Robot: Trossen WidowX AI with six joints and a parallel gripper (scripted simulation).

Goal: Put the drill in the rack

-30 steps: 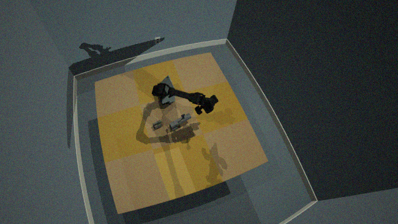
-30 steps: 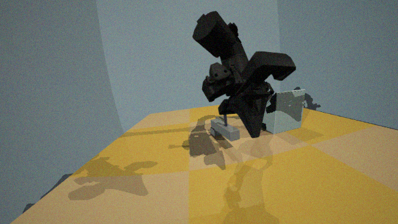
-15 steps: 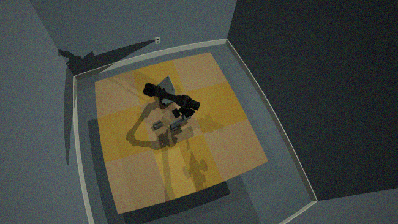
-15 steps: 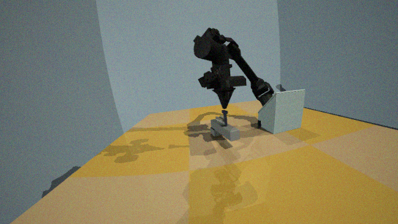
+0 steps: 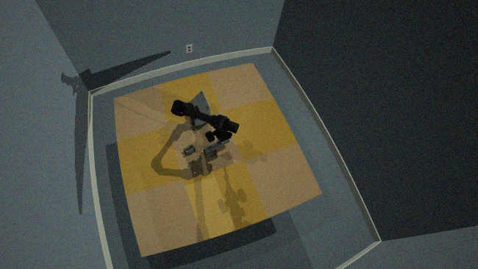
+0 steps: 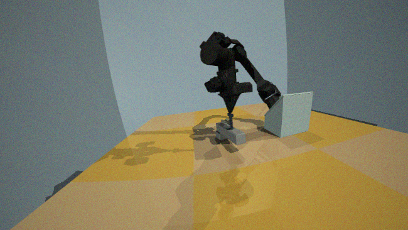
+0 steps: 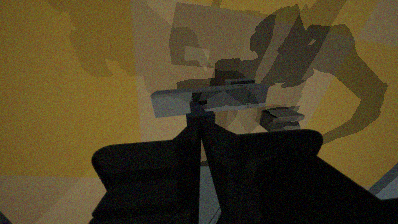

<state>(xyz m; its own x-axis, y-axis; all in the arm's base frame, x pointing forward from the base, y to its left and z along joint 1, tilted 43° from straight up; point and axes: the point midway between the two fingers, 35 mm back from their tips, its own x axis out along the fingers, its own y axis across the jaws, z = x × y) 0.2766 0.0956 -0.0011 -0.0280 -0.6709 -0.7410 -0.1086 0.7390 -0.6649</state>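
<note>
My gripper tip is now 40 mm above the dark key. Round my gripper tip: grey block (30 mm to the right, 90 mm below); drill (10 mm ahead, 50 mm to the right, 80 mm below); low box (50 mm behind, 200 mm to the right, 120 mm below).
</note>
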